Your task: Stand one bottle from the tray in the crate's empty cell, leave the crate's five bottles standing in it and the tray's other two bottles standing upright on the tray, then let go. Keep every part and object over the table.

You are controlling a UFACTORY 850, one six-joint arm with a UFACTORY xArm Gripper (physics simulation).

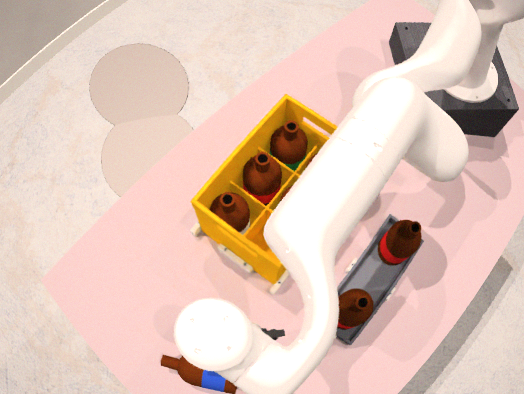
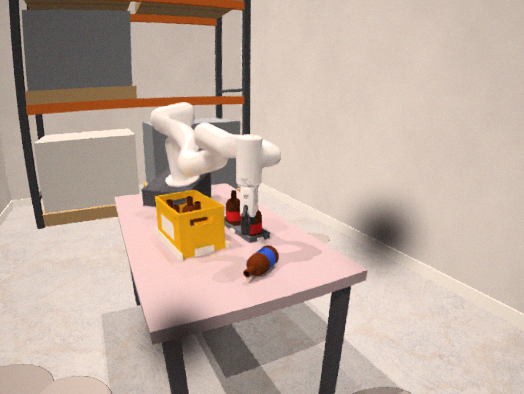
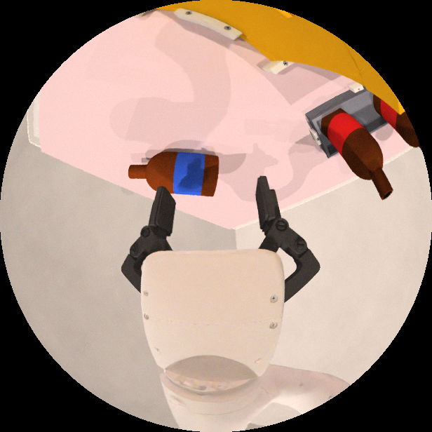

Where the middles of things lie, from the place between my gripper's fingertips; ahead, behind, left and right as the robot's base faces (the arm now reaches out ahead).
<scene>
I see my gripper 90 mm short of the blue-labelled brown bottle (image 2: 260,262), 10 mm to the left of it and 90 mm above it.
</scene>
